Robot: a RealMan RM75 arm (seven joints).
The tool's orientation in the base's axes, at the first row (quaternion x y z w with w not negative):
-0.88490, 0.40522, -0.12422, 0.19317
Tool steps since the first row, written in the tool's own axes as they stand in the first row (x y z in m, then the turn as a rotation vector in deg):
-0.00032, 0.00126, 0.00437, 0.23, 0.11, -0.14
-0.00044, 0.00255, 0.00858, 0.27, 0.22, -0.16
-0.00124, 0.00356, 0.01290, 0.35, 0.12, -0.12
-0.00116, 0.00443, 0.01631, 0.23, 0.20, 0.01
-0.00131, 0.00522, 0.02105, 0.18, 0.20, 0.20
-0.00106, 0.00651, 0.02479, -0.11, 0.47, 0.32
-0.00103, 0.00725, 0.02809, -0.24, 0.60, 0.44
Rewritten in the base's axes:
0.00060, 0.00055, -0.00449, 0.02, -0.28, 0.09
0.00124, 0.00088, -0.00883, -0.03, -0.38, 0.06
0.00168, 0.00194, -0.01319, 0.10, -0.37, 0.08
0.00243, 0.00218, -0.01662, 0.02, -0.29, -0.08
0.00359, 0.00296, -0.02122, 0.06, -0.21, -0.26
0.00430, 0.00290, -0.02512, -0.26, -0.12, -0.50
0.00506, 0.00324, -0.02840, -0.39, -0.07, -0.67

